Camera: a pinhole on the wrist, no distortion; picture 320 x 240 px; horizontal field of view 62.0 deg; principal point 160.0 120.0 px. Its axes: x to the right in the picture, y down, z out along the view. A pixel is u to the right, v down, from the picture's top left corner.
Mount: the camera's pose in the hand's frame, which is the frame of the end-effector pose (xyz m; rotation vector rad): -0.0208 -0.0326 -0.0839 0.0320 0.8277 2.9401
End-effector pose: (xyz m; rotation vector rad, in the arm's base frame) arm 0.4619 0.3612 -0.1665 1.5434 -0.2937 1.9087
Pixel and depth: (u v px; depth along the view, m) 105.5 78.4 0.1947
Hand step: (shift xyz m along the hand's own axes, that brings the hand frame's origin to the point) 0.0298 0.0909 0.0665
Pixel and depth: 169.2 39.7 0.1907
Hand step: -0.0145 0.1160 0.0488
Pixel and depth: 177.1 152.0 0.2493
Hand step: -0.0282 0.0729 0.1444
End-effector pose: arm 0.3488 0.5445 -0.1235 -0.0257 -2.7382 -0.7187
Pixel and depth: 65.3 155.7 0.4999
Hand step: 0.1729 0.1544 0.3782
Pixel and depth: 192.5 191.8 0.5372
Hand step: -0.0739 0.1294 0.4498
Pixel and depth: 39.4 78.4 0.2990
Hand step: 0.1308 0.1504 0.1473
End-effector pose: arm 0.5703 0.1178 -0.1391 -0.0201 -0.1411 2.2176
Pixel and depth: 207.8 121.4 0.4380
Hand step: -0.0802 0.2001 0.2907
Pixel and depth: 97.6 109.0 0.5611
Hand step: 0.1365 0.2670 0.3832
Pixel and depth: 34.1 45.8 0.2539
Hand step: 0.1154 0.1487 0.0962
